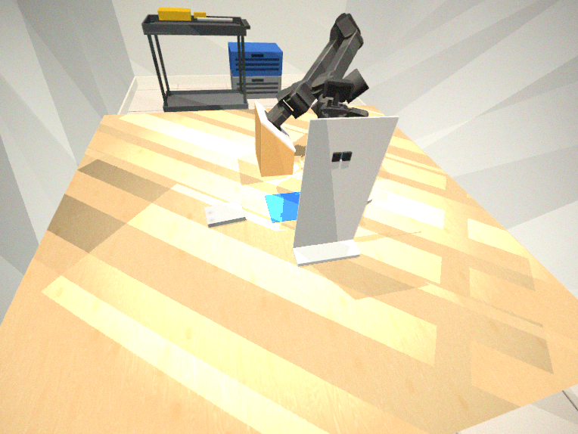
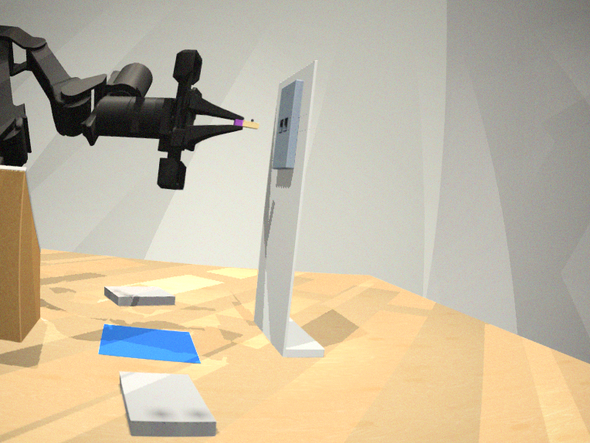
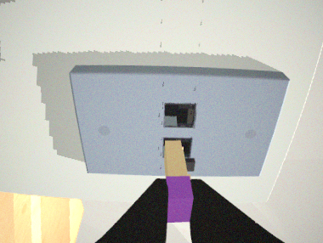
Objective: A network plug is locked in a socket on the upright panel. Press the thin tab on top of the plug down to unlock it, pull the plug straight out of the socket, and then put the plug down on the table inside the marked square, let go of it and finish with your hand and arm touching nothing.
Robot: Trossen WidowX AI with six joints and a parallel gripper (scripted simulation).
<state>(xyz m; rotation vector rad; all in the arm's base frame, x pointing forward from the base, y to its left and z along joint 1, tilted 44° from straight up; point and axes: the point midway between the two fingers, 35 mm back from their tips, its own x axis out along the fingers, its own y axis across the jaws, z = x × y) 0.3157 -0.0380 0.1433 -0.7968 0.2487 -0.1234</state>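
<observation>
My gripper tip is now 11 cm past the blue marked square, 6 cm to the left of it and 28 cm above it. Round my gripper tip: upright panel 7 cm ahead, 1 cm to the right, 11 cm below; then network plug 1 cm ahead.
</observation>
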